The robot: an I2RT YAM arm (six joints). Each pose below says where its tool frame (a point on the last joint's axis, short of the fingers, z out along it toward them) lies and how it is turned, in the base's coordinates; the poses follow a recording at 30 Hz.
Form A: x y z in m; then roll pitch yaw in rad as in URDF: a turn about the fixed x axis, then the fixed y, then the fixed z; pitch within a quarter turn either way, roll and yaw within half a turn.
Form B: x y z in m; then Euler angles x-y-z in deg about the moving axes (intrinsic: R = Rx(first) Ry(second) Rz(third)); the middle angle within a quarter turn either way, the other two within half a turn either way. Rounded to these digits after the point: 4 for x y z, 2 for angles.
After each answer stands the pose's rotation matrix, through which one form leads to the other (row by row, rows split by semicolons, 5 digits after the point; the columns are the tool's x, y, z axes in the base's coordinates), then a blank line. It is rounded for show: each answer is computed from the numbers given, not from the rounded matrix.
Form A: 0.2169 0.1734 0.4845 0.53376 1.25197 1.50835
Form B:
0.2169 0.1734 0.4845 -71.01 33.97 88.65
0.01956 -0.82907 0.55880; 0.31284 0.53592 0.78417; -0.94960 0.15948 0.26985

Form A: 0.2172 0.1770 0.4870 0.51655 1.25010 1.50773
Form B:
0.2172 0.1770 0.4870 -70.92 33.02 88.64
0.01987 -0.83826 0.54491; 0.31460 0.52257 0.79243; -0.94902 0.15569 0.27410

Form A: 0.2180 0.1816 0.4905 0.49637 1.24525 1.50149
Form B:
0.2180 0.1816 0.4905 -70.59 32.19 88.50
0.02215 -0.84596 0.53279; 0.31906 0.51103 0.79815; -0.94748 0.15231 0.28123

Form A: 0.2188 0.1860 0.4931 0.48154 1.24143 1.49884
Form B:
0.2188 0.1860 0.4931 -70.36 31.48 88.44
0.02325 -0.85248 0.52224; 0.32261 0.50083 0.80318; -0.94625 0.14980 0.28666

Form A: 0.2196 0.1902 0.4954 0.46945 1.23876 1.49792
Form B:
0.2196 0.1902 0.4954 -70.21 30.84 88.42
0.02373 -0.85831 0.51258; 0.32510 0.49149 0.80793; -0.94538 0.14747 0.29070

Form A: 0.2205 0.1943 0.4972 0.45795 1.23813 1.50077
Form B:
0.2205 0.1943 0.4972 -70.23 30.02 88.49
0.02285 -0.86552 0.50035; 0.32576 0.47961 0.81477; -0.94517 0.14438 0.29292

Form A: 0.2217 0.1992 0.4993 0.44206 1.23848 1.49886
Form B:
0.2217 0.1992 0.4993 -70.25 29.22 88.46
0.02345 -0.87247 0.48811; 0.32539 0.46832 0.82146; -0.94529 0.13956 0.29487

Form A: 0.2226 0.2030 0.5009 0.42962 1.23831 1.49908
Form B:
0.2226 0.2030 0.5009 -70.27 28.49 88.48
0.02339 -0.87858 0.47703; 0.32556 0.45784 0.82728; -0.94523 0.13595 0.29673

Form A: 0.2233 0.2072 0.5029 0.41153 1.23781 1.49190
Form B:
0.2233 0.2072 0.5029 -70.20 27.84 88.33
0.02576 -0.88386 0.46703; 0.32585 0.44910 0.83195; -0.94507 0.13075 0.29958

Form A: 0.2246 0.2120 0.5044 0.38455 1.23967 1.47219
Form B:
0.2246 0.2120 0.5044 -70.16 27.36 87.93
0.03201 -0.88754 0.45962; 0.32353 0.44430 0.83542; -0.94568 0.12196 0.30136

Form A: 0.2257 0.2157 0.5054 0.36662 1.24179 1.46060
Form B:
0.2257 0.2157 0.5054 -70.22 26.97 87.72
0.03553 -0.89057 0.45345; 0.32114 0.43984 0.83869; -0.94636 0.11582 0.30163

